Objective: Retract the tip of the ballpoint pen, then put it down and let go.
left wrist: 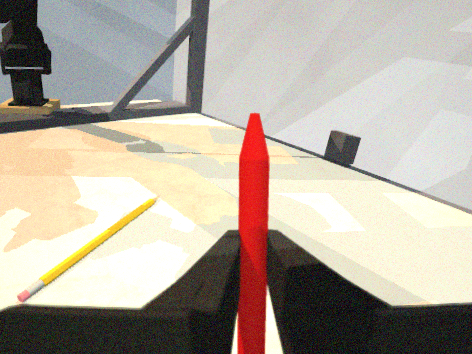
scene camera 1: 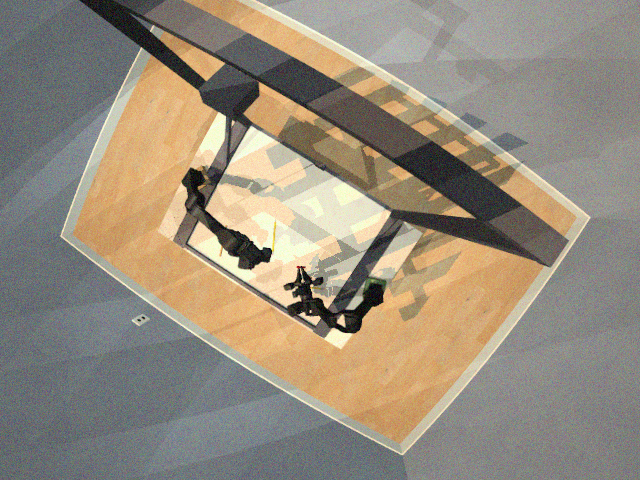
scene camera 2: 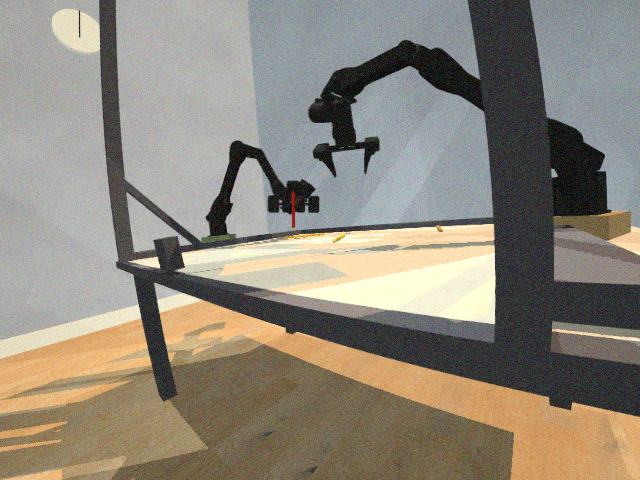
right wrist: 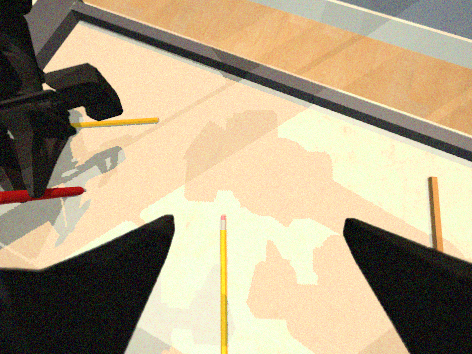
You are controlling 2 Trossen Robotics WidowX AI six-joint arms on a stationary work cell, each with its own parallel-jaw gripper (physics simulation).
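Places are measured from the left arm's base along level axes (x ahead, y left, z up), in millimetres.
Pixels of known places: left gripper, fingertip midpoint: (left wrist: 252,241) (scene camera 1: 299,266) (scene camera 2: 293,204) (right wrist: 28,199); right gripper, fingertip midpoint: (scene camera 2: 350,175) (right wrist: 258,224); left arm's base at its link origin: (scene camera 1: 374,289) (scene camera 2: 218,235); right arm's base at its link origin: (left wrist: 29,102) (scene camera 1: 198,178) (scene camera 2: 578,214).
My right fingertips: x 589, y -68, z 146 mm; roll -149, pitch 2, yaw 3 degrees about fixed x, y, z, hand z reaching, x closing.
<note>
For each thing: its top centre in the pictures, then the offset to it from my right fingertips. Level surfaces: height alone.
- red pen at its top centre: (left wrist: 287,124) (scene camera 2: 290,191) (scene camera 1: 299,270) dz -19, dx -209, dy +16 mm
- yellow pencil at its top centre: (left wrist: 106,229) (right wrist: 223,292) (scene camera 1: 273,237) dz -175, dx -31, dy -84 mm
- table at its surface level: dz -184 mm
- yellow stick at its top centre: (right wrist: 98,122) (scene camera 2: 300,235) dz -177, dx -246, dy +141 mm
- orange-brown stick at its top centre: (right wrist: 439,243) (scene camera 1: 222,241) dz -177, dx +240, dy -7 mm
The red pen (scene camera 1: 300,267) (scene camera 2: 293,209) (left wrist: 254,190) (right wrist: 65,192) is held roughly upright, its tapered end up. In the left wrist view no nib shows at that end. My left gripper (scene camera 2: 293,205) (left wrist: 252,241) is shut on the pen, over the far side of the table in scene camera 2. Whether the pen's lower end touches the table is unclear. My right gripper (scene camera 2: 350,174) (right wrist: 258,224) is open and empty, high above the table, over the end of a yellow pencil in its wrist view.
The yellow pencil (scene camera 1: 274,235) (left wrist: 90,250) (right wrist: 223,290) lies on the table (scene camera 2: 232,255). Another yellow stick (right wrist: 125,121) lies beside the left gripper. An orange-brown stick (scene camera 1: 221,250) (right wrist: 435,210) lies near the table's frame. Dark frame posts (scene camera 2: 516,180) rise at the sides.
</note>
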